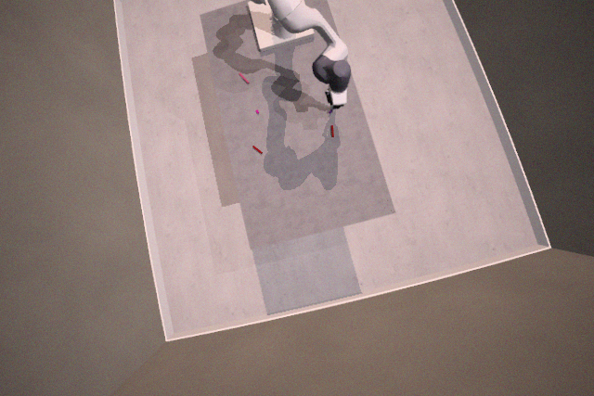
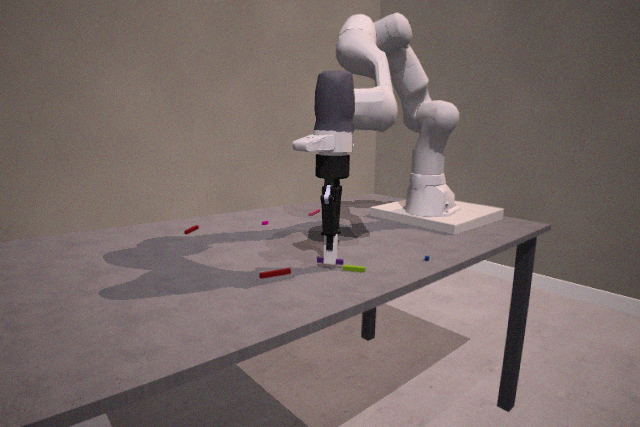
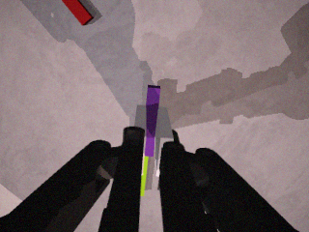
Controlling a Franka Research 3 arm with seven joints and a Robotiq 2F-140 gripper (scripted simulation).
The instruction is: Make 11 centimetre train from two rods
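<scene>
Now: the purple rod 3 cm below my hand. The rest, counted from my hand: red rod (13 cm ahead, 4 cm to the right, 4 cm below); then blue rod (22 cm behind, 12 cm to the left, 4 cm below); then lime rod (5 cm to the left, 4 cm below, 3 cm behind).
</scene>
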